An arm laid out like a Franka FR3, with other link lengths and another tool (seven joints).
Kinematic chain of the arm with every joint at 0, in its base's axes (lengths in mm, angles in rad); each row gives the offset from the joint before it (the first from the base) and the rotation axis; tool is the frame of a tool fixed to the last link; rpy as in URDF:
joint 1: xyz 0 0 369.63 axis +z
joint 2: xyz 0 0 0 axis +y
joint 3: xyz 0 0 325.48 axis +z
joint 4: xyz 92.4 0 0 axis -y
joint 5: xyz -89.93 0 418.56 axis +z
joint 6: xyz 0 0 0 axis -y
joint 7: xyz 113.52 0 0 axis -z
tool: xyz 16 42 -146.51 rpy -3.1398 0 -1.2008
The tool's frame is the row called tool.
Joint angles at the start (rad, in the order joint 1, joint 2, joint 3, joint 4, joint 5, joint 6, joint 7):
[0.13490 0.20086 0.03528 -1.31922 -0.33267 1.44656 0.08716]
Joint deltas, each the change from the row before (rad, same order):
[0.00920 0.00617 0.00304 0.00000 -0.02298 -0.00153 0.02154]
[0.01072 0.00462 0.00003 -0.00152 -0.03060 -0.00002 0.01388]
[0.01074 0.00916 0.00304 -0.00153 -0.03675 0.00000 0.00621]
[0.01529 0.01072 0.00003 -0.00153 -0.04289 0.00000 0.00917]
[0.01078 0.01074 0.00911 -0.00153 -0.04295 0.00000 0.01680]
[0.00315 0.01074 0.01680 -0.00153 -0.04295 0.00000 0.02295]
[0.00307 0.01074 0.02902 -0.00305 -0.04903 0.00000 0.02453]
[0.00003 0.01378 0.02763 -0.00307 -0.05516 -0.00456 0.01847]
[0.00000 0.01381 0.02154 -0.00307 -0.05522 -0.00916 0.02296]
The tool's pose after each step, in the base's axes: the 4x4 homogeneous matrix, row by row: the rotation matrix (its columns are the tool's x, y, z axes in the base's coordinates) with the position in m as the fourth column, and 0 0 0 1 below. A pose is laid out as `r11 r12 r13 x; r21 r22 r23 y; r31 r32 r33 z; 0 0 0 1`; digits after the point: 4 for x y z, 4 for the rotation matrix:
0.4044 -0.9144 -0.0197 0.6856; -0.8605 -0.3731 -0.3470 0.1047; 0.3099 0.1573 -0.9377 0.6169; 0 0 0 1
0.4000 -0.9164 -0.0166 0.6870; -0.8517 -0.3649 -0.3761 0.1070; 0.3386 0.1646 -0.9264 0.6136; 0 0 0 1
0.4060 -0.9137 -0.0148 0.6891; -0.8358 -0.3647 -0.4104 0.1106; 0.3696 0.1790 -0.9118 0.6074; 0 0 0 1
0.4107 -0.9117 -0.0113 0.6916; -0.8161 -0.3621 -0.4504 0.1146; 0.4065 0.1942 -0.8928 0.6005; 0 0 0 1
0.4120 -0.9112 -0.0046 0.6940; -0.7964 -0.3577 -0.4877 0.1212; 0.4427 0.2046 -0.8730 0.5939; 0 0 0 1
0.4075 -0.9132 0.0035 0.6966; -0.7780 -0.3491 -0.5223 0.1273; 0.4781 0.2101 -0.8528 0.5876; 0 0 0 1
0.4103 -0.9117 0.0194 0.6980; -0.7523 -0.3504 -0.5580 0.1401; 0.5155 0.2143 -0.8296 0.5811; 0 0 0 1
0.4151 -0.9093 0.0303 0.6999; -0.7212 -0.3492 -0.5983 0.1489; 0.5546 0.2265 -0.8007 0.5727; 0 0 0 1
0.4106 -0.9111 0.0362 0.7020; -0.6915 -0.3370 -0.6390 0.1534; 0.5943 0.2374 -0.7684 0.5645; 0 0 0 1

